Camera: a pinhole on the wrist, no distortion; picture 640 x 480 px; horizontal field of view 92.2 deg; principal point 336.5 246.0 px. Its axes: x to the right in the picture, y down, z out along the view. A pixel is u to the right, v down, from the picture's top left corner.
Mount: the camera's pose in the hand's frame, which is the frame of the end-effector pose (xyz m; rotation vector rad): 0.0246 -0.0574 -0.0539 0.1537 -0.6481 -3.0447
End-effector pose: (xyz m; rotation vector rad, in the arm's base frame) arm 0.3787 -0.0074 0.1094 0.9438 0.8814 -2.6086
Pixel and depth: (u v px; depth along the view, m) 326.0 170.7 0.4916
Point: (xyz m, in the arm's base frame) 0.3121 -0.4178 0.2101
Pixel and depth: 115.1 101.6 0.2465
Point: 0.2363 -0.2178 0.0098
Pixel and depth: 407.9 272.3 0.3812
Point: 0.3319 -0.2379 0.3278
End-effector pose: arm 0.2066 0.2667 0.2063 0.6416 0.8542 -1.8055
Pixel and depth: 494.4 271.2 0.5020
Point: 0.3818 0.0864 0.6333
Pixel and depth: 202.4 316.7 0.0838
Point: 0.1494 0.2211 0.1978
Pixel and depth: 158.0 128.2 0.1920
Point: 0.2464 0.0992 0.1572
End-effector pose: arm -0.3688 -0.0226 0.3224 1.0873 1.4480 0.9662
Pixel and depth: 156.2 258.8 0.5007
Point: 0.0673 0.2775 0.3260
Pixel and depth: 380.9 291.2 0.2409
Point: -0.1917 -0.0511 0.3129
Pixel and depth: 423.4 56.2 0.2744
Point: -0.2197 -0.0444 0.5225
